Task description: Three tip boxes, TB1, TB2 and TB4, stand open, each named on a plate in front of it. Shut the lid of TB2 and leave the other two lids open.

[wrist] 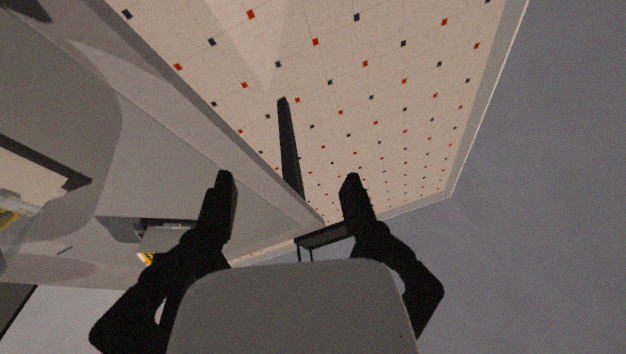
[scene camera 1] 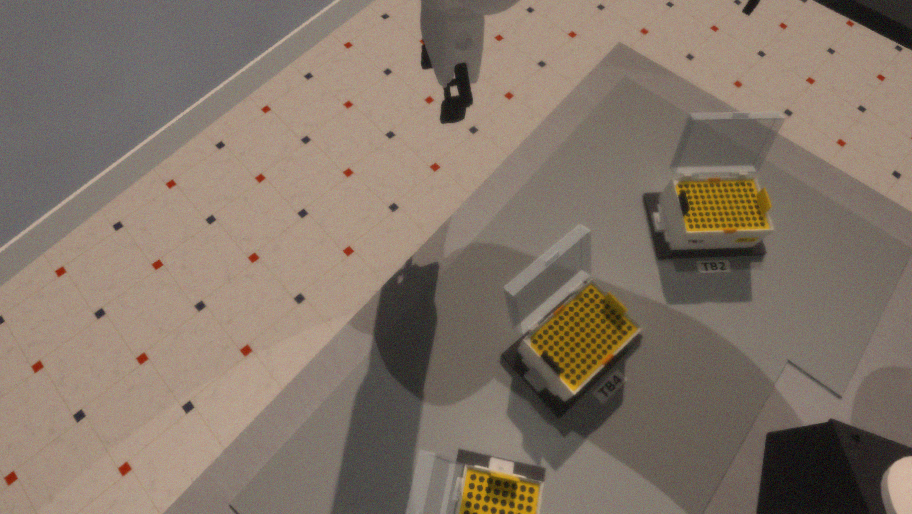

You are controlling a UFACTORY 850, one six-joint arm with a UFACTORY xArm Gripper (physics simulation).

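Observation:
TB2 (scene camera 1: 721, 204) (wrist: 162, 240) stands at the right in the scene view with its clear lid (scene camera 1: 728, 143) raised at the back. TB4 (scene camera 1: 582, 335) stands turned near the middle, its lid (scene camera 1: 552, 268) also up. A third box (scene camera 1: 501, 494), cut off by the bottom edge, has its lid (scene camera 1: 431, 485) open to the left; its name plate does not show. My gripper (scene camera 1: 439, 94) (wrist: 291, 182) is open and empty, well to the left of TB2 in the scene view and apart from all boxes. In the wrist view the left finger partly hides TB2.
A black block (scene camera 1: 798, 472) stands at the lower right of the scene view, with a pale rounded thing (scene camera 1: 899, 488) beside it. The grey table (scene camera 1: 823, 274) ends in an edge along its left side. A dark stand (wrist: 325, 236) is far off beyond the fingers.

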